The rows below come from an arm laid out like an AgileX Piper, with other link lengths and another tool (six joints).
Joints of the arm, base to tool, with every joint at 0 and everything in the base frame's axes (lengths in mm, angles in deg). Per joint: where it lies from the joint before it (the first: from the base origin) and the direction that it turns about. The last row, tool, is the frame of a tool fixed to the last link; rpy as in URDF.
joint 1: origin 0 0 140.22 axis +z
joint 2: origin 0 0 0 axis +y
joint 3: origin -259.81 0 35.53 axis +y
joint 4: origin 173.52 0 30.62 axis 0.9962 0 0.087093
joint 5: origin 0 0 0 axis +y
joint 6: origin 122.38 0 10.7 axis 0.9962 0 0.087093
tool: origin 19.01 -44 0.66 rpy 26.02 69.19 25.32
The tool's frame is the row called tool.
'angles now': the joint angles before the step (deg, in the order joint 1, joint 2, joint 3, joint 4, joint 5, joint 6). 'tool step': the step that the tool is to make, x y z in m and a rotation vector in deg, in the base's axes. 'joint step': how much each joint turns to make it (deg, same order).
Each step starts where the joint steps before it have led.
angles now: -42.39 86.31 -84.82 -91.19 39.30 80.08
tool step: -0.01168 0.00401 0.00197 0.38 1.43 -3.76
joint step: 0.00 -0.67 0.00 1.37 3.69 -3.06
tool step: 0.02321 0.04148 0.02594 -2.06 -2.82 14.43
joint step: 9.13 -7.16 0.00 5.43 -5.05 -6.05
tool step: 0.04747 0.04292 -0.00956 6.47 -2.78 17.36
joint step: 13.51 -2.34 0.13 11.66 -1.70 -4.99
